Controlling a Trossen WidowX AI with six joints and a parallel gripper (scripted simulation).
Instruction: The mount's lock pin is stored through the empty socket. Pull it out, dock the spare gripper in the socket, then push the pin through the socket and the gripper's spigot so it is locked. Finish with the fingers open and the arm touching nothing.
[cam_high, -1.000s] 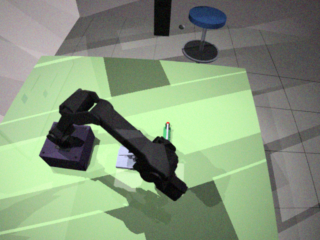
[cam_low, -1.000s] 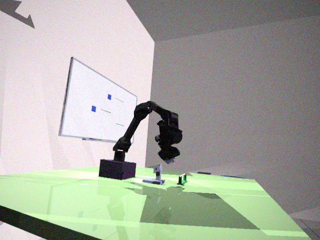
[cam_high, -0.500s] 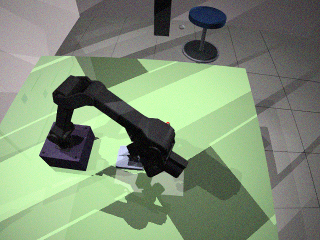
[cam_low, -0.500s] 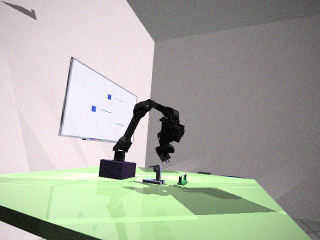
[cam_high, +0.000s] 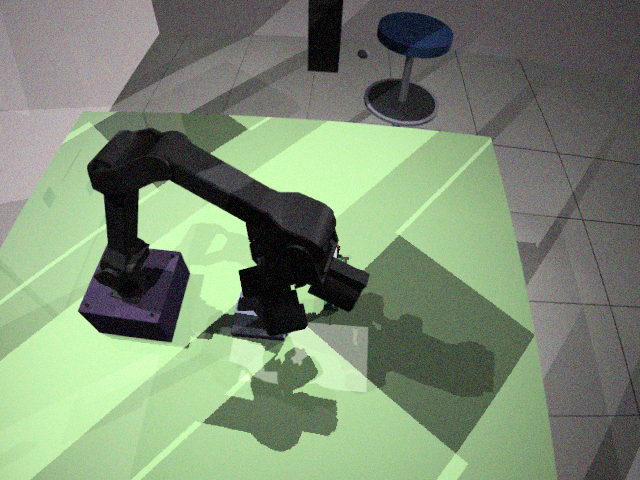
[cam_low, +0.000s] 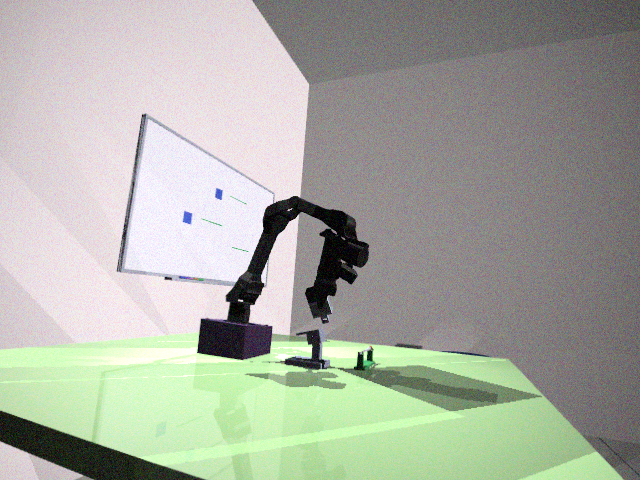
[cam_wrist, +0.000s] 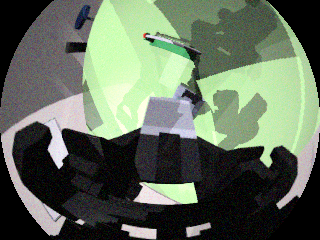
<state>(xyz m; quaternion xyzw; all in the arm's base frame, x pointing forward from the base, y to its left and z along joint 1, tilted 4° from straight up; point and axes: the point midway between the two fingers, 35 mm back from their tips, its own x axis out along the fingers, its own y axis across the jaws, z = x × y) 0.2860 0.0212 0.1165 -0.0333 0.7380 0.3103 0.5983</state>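
The green fixture is 15 cm below my gripper tip, 12 cm to the left of it and 10 cm ahead of it. The rest, counted from my gripper tip: spare gripper: right at my gripper tip; grey mount: 12 cm below, 2 cm behind.
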